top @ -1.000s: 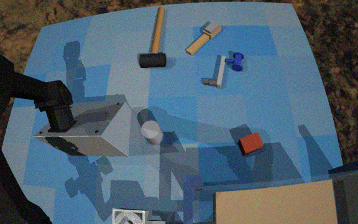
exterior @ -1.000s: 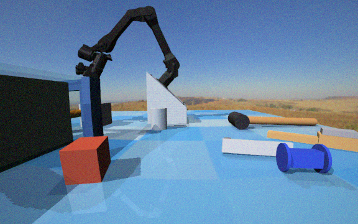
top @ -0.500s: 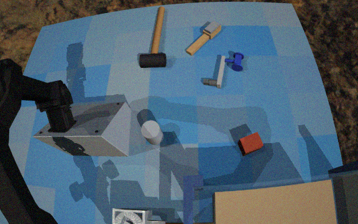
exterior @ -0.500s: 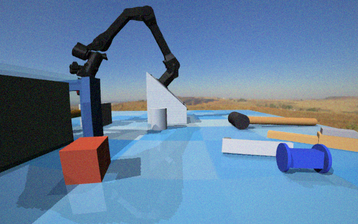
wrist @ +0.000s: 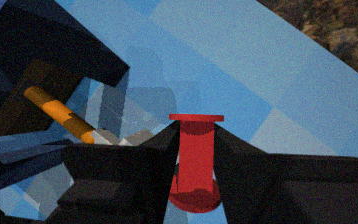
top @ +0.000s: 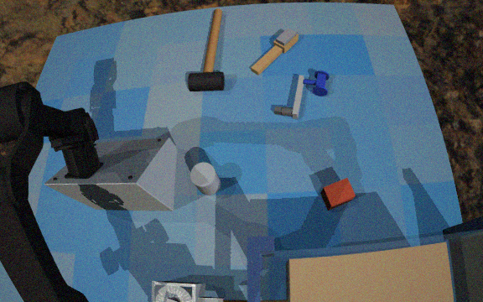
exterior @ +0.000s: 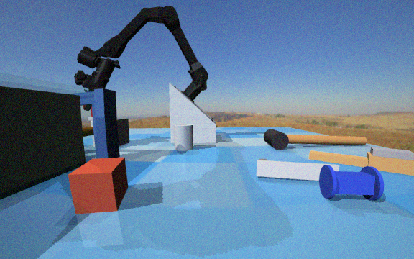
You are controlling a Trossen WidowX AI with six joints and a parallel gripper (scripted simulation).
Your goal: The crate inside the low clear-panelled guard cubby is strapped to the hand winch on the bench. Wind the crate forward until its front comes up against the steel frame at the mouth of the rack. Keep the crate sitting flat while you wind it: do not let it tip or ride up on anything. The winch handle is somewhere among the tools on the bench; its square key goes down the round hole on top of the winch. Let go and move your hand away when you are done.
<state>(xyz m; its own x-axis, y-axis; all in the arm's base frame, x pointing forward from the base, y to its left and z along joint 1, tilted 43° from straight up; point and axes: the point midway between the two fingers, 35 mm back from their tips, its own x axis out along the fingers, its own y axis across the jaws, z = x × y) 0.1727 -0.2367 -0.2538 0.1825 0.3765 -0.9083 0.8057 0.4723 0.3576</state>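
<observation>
My gripper tip is now 17 cm short of the frame, 12 cm to the right of it and 2 cm above it. From my gripper tip the other things lie so: crank with blue grip: 63 cm to the left, 27 cm ahead, 11 cm below; red grip: 2 cm to the left, 1 cm behind, 1 cm above; winch: 11 cm to the left, 9 cm below, 1 cm behind.
</observation>
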